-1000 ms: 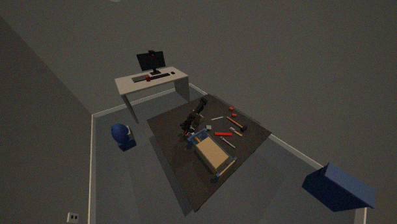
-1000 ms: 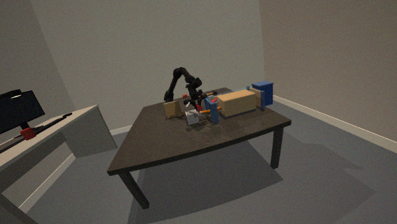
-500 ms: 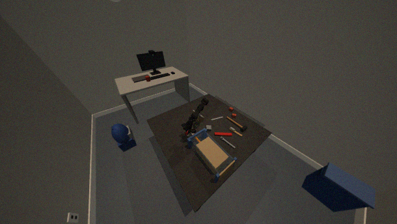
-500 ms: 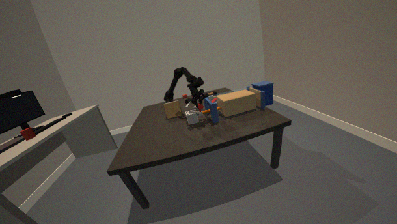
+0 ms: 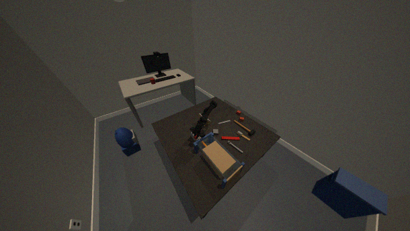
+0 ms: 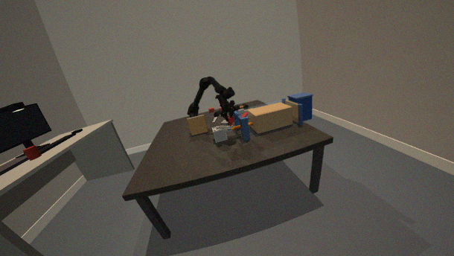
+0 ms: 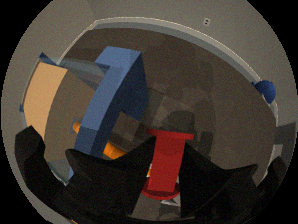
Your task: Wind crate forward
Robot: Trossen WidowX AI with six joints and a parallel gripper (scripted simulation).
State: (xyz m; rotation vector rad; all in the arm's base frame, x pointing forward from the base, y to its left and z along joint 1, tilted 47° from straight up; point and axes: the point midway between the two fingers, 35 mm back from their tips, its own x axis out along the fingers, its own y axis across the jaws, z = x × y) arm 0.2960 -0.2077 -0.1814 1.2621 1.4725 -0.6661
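Right now the winch handle is 4 cm behind my gripper tip, 3 cm to the left of it and 3 cm below it. From my gripper tip the other things lie so: red knob: 2 cm to the left, 1 cm behind; grey hand winch: 11 cm behind, 10 cm below, 5 cm to the left; blue frame: 7 cm to the left, 6 cm ahead, 3 cm below.
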